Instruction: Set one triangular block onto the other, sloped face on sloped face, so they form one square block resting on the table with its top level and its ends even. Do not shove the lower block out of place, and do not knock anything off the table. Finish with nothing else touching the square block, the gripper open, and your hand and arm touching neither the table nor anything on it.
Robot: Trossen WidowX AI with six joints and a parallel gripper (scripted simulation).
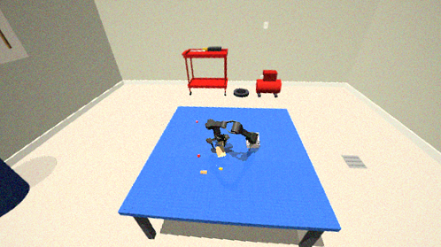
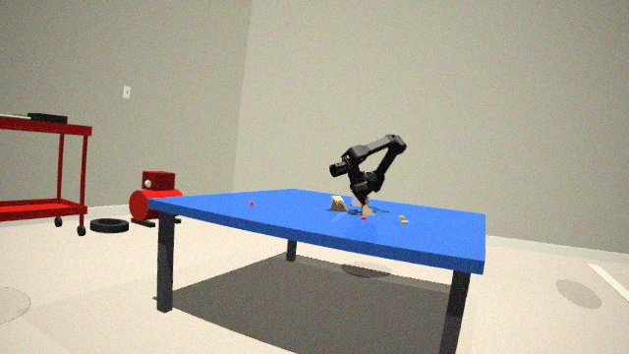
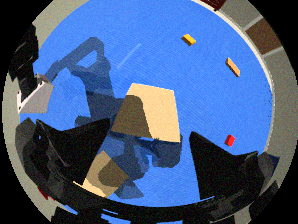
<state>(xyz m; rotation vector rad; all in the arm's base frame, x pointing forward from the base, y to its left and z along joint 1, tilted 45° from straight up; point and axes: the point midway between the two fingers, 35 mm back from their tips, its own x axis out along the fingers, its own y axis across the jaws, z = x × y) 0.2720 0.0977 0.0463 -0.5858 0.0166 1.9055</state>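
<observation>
The triangular block lies 1 cm behind my gripper tip, 1 cm to the left of it and 3 cm below it. The rest, counted from my gripper tip: tan piece: 8 cm ahead, 22 cm to the left, 4 cm below; orange bit: 4 cm behind, 18 cm to the left, 4 cm below.
</observation>
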